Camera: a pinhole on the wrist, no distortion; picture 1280 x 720 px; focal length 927.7 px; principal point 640.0 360.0 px. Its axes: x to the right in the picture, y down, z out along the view. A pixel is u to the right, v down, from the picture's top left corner.
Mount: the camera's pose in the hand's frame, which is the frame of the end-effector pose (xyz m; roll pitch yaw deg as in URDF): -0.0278 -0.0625 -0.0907 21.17 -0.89 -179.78
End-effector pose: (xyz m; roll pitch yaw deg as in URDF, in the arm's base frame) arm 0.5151 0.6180 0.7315 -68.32 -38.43 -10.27
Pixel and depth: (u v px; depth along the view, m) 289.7 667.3 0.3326
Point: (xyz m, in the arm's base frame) 0.5508 0.8377 0.9025
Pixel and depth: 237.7 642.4 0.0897
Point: 0.4895 0.6039 0.7803
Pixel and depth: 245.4 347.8 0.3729
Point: 0.6535 0.8607 0.8326
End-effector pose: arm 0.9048 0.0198 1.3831 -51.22 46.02 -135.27
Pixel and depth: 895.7 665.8 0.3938
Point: 1.0082 -0.1977 1.6406
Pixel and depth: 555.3 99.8 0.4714
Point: 1.1575 -0.2633 1.3741
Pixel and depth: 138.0 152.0 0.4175
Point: 1.0126 -0.3157 1.2554
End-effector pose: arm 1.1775 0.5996 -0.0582 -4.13 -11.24 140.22
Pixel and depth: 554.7 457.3 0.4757
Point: 1.1578 0.4996 0.3039
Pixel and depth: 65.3 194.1 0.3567
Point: 0.9689 0.5887 0.1820
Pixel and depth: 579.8 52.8 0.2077
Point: 1.1450 0.5198 0.0102
